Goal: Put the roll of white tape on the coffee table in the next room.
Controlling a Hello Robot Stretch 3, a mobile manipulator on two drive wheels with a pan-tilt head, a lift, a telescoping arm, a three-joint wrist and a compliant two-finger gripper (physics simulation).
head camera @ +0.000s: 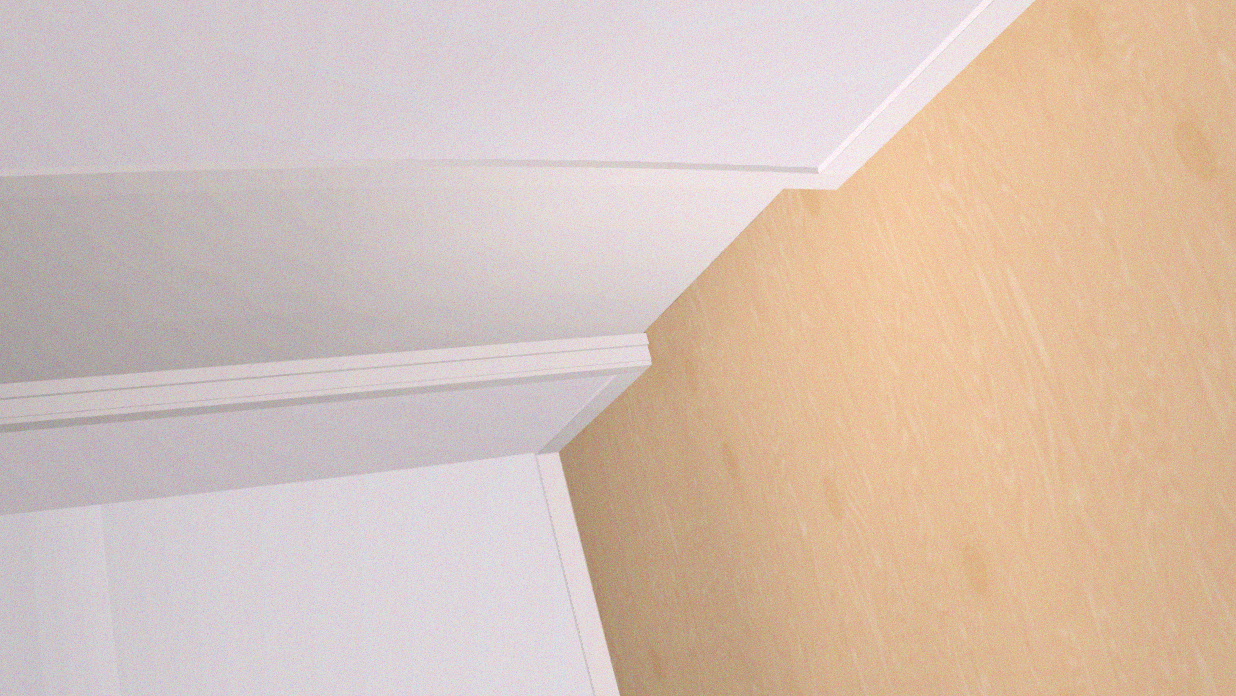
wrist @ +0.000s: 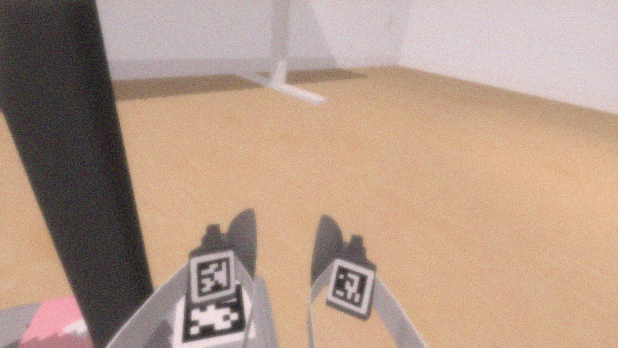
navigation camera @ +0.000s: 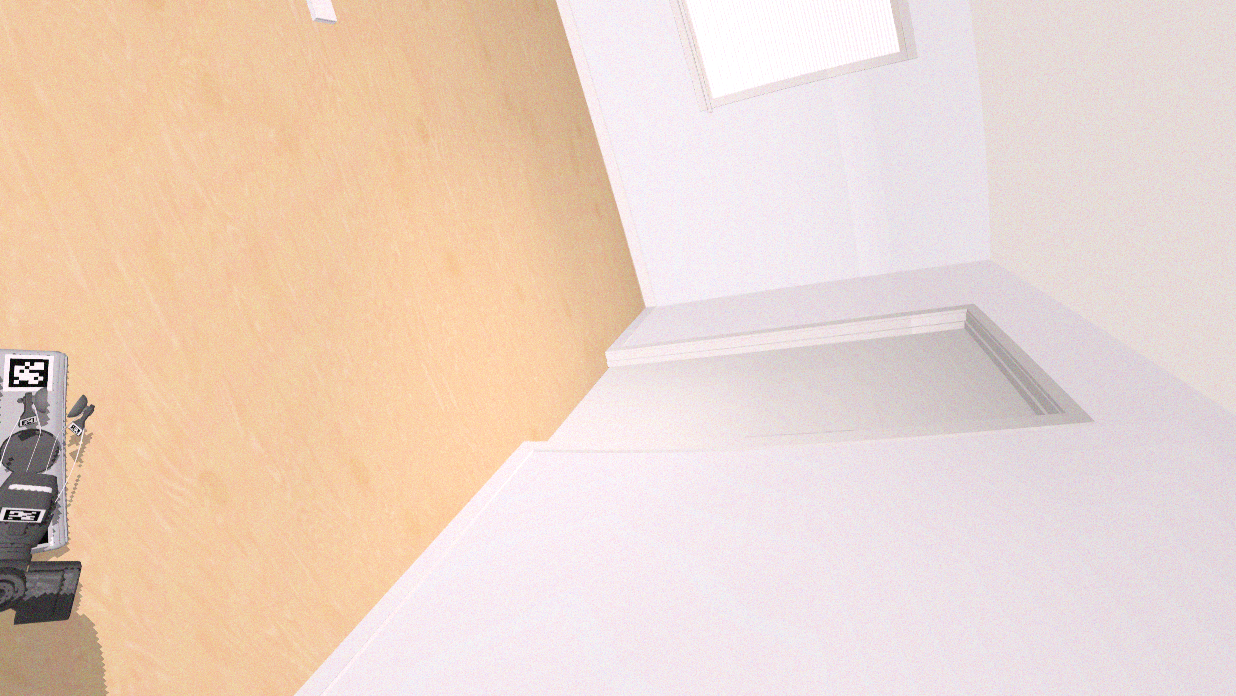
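Seen in the pictures: gripper, between the fingertips: (wrist: 285, 236) (navigation camera: 64, 391); robot's base, origin of its link: (navigation camera: 30, 447).
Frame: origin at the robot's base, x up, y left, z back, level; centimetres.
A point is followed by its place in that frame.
My gripper (navigation camera: 60, 402) @[x 26.4, y 9.4, z -4.4 cm] (wrist: 285, 236) @[x 26.4, y 9.4, z -4.4 cm] is open, with bare floor showing between its two dark fingertips in the wrist view. In the navigation view it is at the left edge, over the robot's light grey base (navigation camera: 58, 367) @[x 15.8, y 14.1, z -3.6 cm]. The roll of white tape does not show in the three views. No coffee table can be made out. A white upright leg with a long flat foot (wrist: 300, 93) stands on the wood floor at the upper middle of the wrist view; what it carries is out of view.
A white door frame (head camera: 518, 356) @[x 40.3, y 24.2, z -237.6 cm] (navigation camera: 778, 335) @[x 103.5, y 27.5, z -235.9 cm] is set in the wall, with a pale surface inside it. A window (navigation camera: 800, 43) @[x 146.2, y 201.4, z -236.3 cm] is in the far wall. The robot's black mast (wrist: 65, 125) @[x 32.6, y 11.6, z 6.2 cm] crosses the wrist view's left. White walls (head camera: 345, 587) @[x 84.0, y 99.6, z -291.0 cm] (wrist: 525, 45) @[x 35.0, y 194.4, z -240.6 cm] border the wood floor (head camera: 951, 389) @[x 0.0, y 25.2, z -121.7 cm].
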